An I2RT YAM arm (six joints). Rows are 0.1 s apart.
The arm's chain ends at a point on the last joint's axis. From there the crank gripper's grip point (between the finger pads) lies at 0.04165 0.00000 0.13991 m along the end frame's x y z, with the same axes.
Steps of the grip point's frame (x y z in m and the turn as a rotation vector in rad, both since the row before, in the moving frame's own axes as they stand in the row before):
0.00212 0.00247 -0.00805 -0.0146 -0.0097 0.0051
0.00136 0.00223 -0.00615 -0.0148 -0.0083 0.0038
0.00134 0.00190 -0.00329 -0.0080 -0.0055 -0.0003
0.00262 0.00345 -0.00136 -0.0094 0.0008 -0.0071
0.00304 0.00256 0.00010 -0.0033 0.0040 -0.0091
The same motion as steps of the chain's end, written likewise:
0.00348 0.00022 -0.00843 -0.0146 -0.0097 0.0051
0.00253 0.00000 -0.00647 -0.0148 -0.0083 0.0038
0.00211 0.00079 -0.00351 -0.0080 -0.0055 -0.0003
0.00250 0.00243 -0.00132 -0.0094 0.0008 -0.0071
0.00248 0.00248 0.00027 -0.0033 0.0040 -0.0091

